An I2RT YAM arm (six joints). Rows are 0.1 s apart.
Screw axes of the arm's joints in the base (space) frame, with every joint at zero. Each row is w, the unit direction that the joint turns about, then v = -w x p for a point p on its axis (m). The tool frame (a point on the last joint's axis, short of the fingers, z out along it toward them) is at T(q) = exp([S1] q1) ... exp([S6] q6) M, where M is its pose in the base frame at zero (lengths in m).
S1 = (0, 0, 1, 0, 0, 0)
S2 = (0, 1, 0, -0.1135, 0, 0.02)
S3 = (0, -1, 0, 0.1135, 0, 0.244)
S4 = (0, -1, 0, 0.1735, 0, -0.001)
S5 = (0, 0, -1, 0, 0.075, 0)
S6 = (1, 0, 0, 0, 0.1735, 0)
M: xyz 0.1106 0 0.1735 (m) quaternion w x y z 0.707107 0 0.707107 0
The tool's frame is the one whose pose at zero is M.
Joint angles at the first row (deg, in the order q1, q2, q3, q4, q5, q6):
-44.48 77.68 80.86 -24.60 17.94 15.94
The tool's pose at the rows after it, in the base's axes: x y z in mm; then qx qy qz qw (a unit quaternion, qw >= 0):
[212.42 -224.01 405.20 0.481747 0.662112 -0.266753 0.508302]
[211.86 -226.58 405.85 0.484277 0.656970 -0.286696 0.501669]
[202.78 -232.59 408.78 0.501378 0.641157 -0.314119 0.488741]
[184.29 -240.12 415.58 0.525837 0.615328 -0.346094 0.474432]
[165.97 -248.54 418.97 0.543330 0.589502 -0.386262 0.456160]
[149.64 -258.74 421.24 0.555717 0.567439 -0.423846 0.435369]
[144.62 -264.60 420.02 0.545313 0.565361 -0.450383 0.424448]
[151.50 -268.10 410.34 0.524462 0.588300 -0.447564 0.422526]
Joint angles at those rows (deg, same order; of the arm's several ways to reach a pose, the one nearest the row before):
-44.47 78.21 81.02 -23.83 18.06 15.14
-44.65 78.56 81.30 -23.47 20.22 14.10
-46.33 78.49 81.85 -24.04 23.02 13.69
-49.58 77.68 82.57 -25.01 25.61 13.41
-53.00 76.96 82.29 -24.29 28.56 11.74
-56.45 76.95 82.27 -23.08 30.94 9.52
-57.77 77.06 81.30 -20.23 31.87 5.88
-57.20 77.75 79.68 -18.20 30.14 3.40

